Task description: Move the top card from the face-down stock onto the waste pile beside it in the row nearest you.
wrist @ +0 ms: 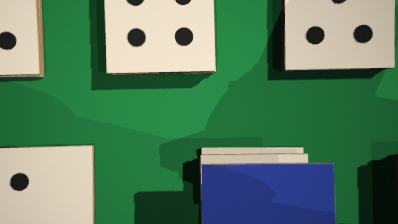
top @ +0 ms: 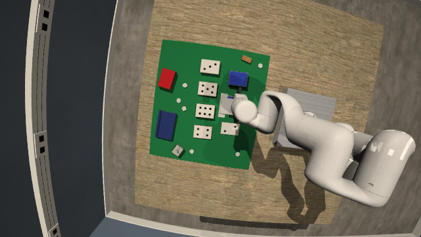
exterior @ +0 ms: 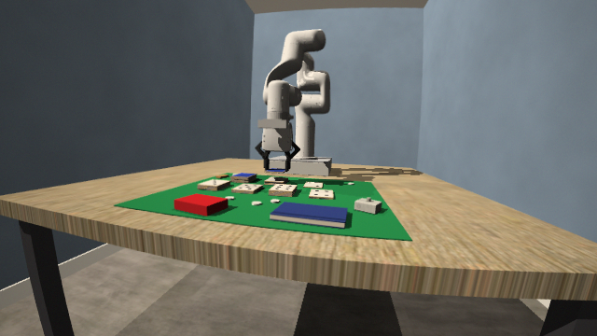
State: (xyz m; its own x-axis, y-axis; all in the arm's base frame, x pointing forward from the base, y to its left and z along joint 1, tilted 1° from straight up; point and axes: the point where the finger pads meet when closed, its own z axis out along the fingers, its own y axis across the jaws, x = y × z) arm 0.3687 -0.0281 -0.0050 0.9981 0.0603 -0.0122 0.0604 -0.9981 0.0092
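Right now my hand is 130 mm short of the green mat, 40 mm to the right of it and 70 mm above it. Also, from my hand: blue book 320 mm ahead, 170 mm to the left, 50 mm below; brown piece 20 mm behind, 220 mm to the right, 50 mm below; red box 350 mm ahead, 60 mm to the right, 50 mm below.
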